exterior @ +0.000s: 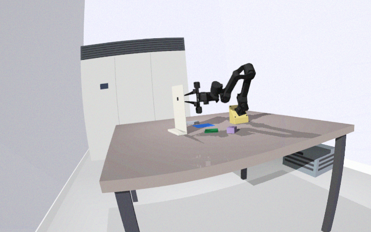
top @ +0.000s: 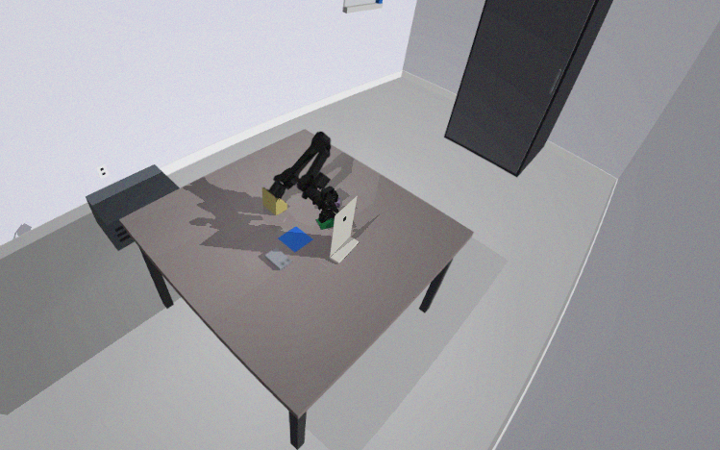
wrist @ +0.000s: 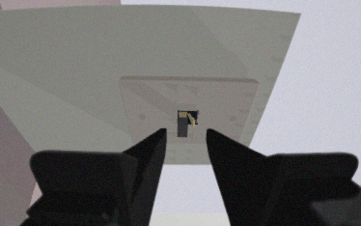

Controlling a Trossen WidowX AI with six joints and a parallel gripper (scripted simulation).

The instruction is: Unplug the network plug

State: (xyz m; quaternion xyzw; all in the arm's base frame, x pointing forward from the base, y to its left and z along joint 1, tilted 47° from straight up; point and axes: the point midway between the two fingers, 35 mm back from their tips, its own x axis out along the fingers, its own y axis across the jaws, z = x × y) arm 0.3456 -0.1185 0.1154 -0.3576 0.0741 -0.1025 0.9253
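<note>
The network plug is 20 mm ahead of my gripper tip. From my gripper tip the other things lie so: blue marked square (190 mm below, 160 mm behind, 100 mm to the right); then upright panel (70 mm below, 40 mm ahead); then green block (190 mm below, 110 mm behind, 100 mm to the left).
</note>
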